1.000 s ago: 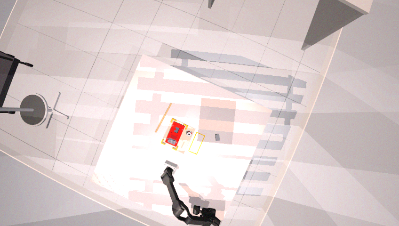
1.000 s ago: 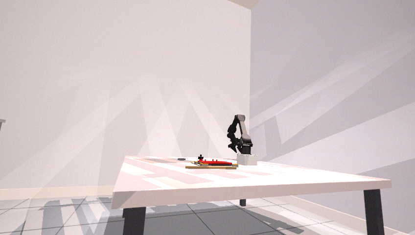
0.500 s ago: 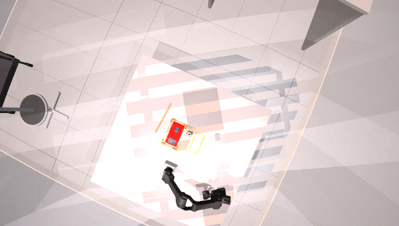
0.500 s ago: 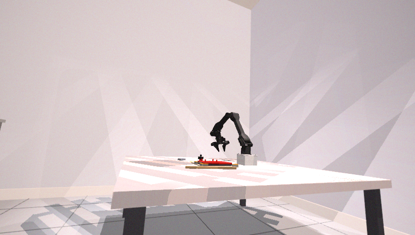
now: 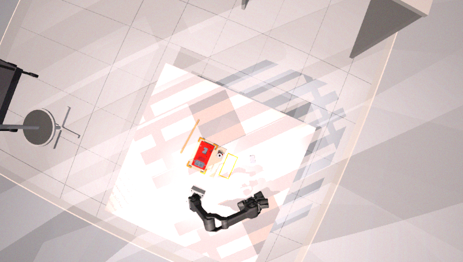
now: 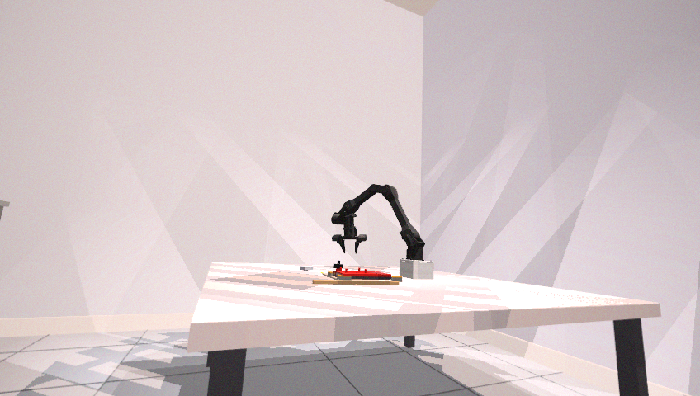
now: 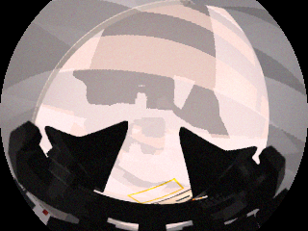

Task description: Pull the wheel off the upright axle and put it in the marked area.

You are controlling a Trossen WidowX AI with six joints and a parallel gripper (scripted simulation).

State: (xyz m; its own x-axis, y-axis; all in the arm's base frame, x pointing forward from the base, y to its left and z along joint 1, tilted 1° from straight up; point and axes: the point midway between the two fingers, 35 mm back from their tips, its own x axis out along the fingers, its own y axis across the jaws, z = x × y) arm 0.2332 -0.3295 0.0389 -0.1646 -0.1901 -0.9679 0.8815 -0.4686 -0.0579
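Now: gripper tip 13 cm short of the wheel, 37 cm to the right of it and 5 cm above it. Also, from my gripper tip: grey block (24 cm ahead, 14 cm to the left, 8 cm below); wooden strip (11 cm ahead, 64 cm to the left, 8 cm below).
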